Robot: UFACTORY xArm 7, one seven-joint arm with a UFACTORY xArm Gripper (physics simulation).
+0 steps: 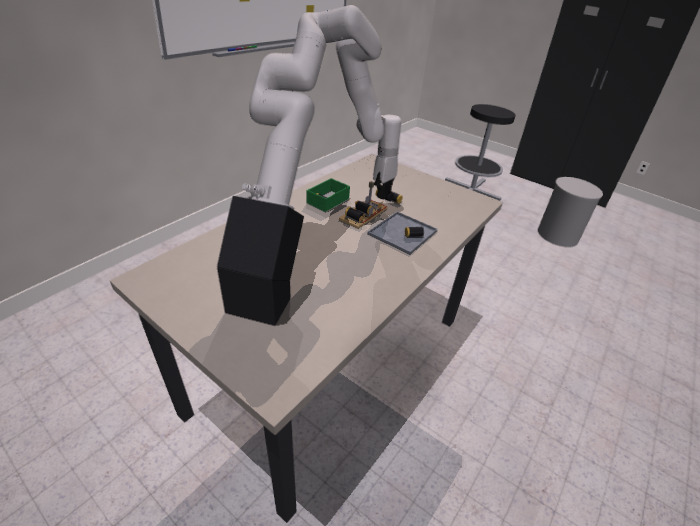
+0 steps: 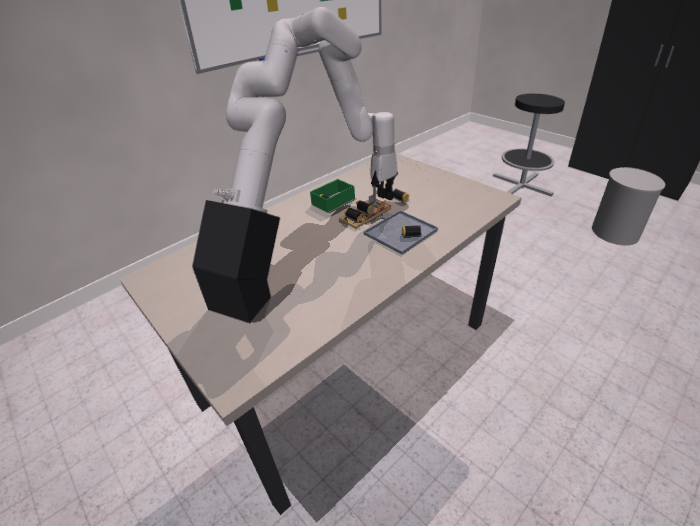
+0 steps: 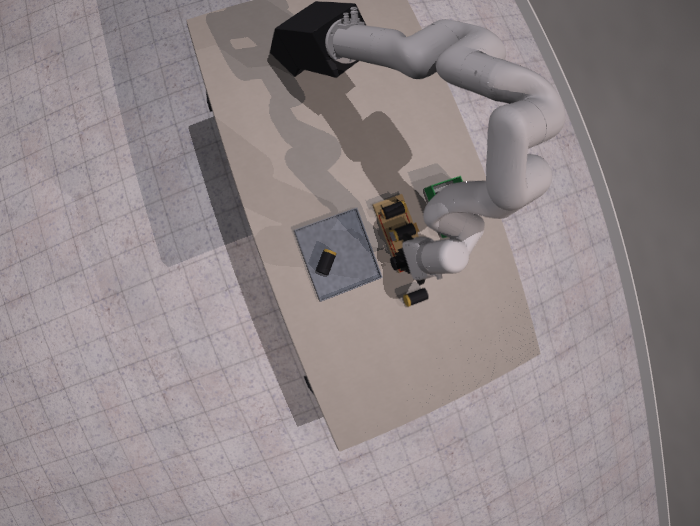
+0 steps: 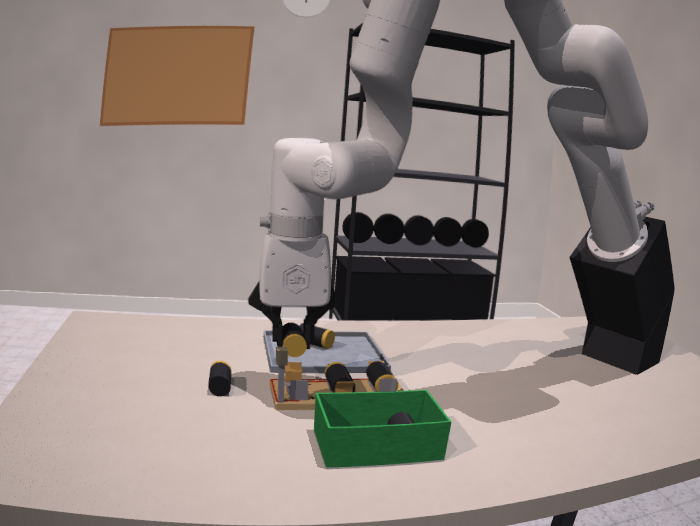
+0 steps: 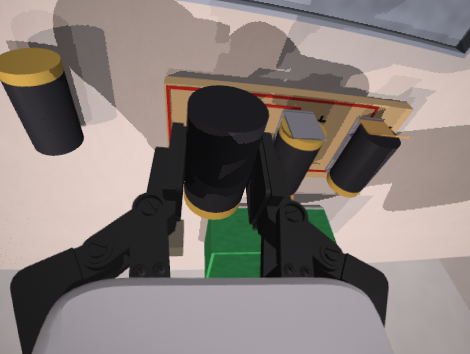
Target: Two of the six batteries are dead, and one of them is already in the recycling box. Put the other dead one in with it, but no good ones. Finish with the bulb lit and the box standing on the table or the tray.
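Places are measured from the arm's base along level axes (x back, y right, z up), in millimetres.
Pixels of known places: gripper, between the fingertips: [image 1: 383, 196] [image 2: 385, 195] [image 3: 402, 260] [image 4: 292, 345] [image 5: 218, 146]; arm's base, origin of its link: [image 1: 270, 206] [image 2: 244, 208] [image 3: 346, 40] [image 4: 618, 238].
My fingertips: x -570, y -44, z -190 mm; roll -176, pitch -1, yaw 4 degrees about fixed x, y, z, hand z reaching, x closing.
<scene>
For each thing: its top centre in the pictures, then the offset to it from my fingertips. Level surfaces: height alone.
- black battery with a yellow end, centre of its top: [image 5: 221, 185] [image 4: 293, 328] [image 3: 405, 260] [image 2: 385, 189] [image 1: 385, 190] dz +27, dx +0, dy +1 mm
- grey tray, centre of its top: [image 4: 323, 347] [image 3: 339, 253] [image 2: 400, 229] [image 1: 403, 230] dz -55, dx +58, dy +147 mm
- green box, centre of its top: [image 4: 381, 408] [image 5: 267, 268] [image 1: 328, 188] [image 2: 332, 188] dz -7, dx +105, dy -197 mm
- table with a battery, centre of its top: [image 4: 407, 422] dz -30, dx +141, dy -194 mm
- table, height of its surface: dz -67 mm
My gripper [image 4: 293, 338] [image 5: 218, 146] is shut on a black battery with a yellow end [image 4: 294, 345] [image 5: 225, 112], held above the bulb end of the wooden board [image 4: 299, 404] [image 5: 173, 83]. Two batteries [image 3: 392, 209] [image 3: 404, 231] [image 5: 300, 165] [image 5: 365, 157] sit in the board. Its post [image 4: 281, 384] has a dull top without visible glow. One battery [image 3: 415, 297] [image 4: 220, 378] [image 5: 47, 110] lies on the table beyond that end. Another battery [image 1: 414, 231] [image 3: 325, 263] lies on the grey tray [image 3: 342, 289]. The green box [image 1: 328, 199] [image 4: 381, 446] stands on the table with a battery [image 4: 401, 418] inside.
The post stands close beside the held battery. The box is close to the board's side opposite the tray. The arm's black base [image 1: 254, 254] [image 4: 622, 299] stands at the other end of the table [image 3: 362, 418]. A black shelf rack [image 4: 508, 141] stands behind.
</scene>
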